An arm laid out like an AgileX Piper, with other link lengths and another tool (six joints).
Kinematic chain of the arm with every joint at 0, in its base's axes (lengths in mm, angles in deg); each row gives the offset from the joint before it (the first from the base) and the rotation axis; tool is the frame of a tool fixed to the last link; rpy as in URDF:
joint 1: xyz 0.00 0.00 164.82 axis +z
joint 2: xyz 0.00 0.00 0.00 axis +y
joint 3: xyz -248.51 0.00 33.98 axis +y
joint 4: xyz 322.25 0.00 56.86 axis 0.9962 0 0.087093
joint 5: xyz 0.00 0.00 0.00 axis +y
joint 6: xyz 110.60 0.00 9.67 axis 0.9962 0 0.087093
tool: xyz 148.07 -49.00 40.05 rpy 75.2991 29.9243 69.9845
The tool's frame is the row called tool.
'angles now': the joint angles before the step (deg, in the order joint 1, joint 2, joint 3, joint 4, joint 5, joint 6). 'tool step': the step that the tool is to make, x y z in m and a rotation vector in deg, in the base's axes. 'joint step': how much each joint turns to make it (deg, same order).
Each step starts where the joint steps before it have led.
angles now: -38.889 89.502 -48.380 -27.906 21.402 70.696
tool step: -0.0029 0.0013 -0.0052 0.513 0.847 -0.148
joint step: 0.003 0.602 -0.009 -0.005 0.436 -0.013
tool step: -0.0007 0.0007 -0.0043 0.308 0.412 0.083
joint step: -0.001 0.596 -0.009 -0.028 -0.090 -0.041
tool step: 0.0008 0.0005 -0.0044 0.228 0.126 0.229
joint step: 0.005 0.674 0.004 -0.045 -0.497 -0.015
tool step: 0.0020 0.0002 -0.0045 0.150 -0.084 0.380
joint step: -0.009 0.757 -0.002 -0.053 -0.834 -0.060
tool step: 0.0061 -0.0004 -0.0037 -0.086 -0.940 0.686
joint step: 0.006 0.825 0.004 -0.029 -1.828 0.006
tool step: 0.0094 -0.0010 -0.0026 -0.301 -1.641 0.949
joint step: -0.008 0.867 -0.017 0.025 -2.630 -0.032
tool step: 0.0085 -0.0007 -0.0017 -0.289 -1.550 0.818
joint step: 0.006 0.712 -0.002 -0.012 -2.370 0.050
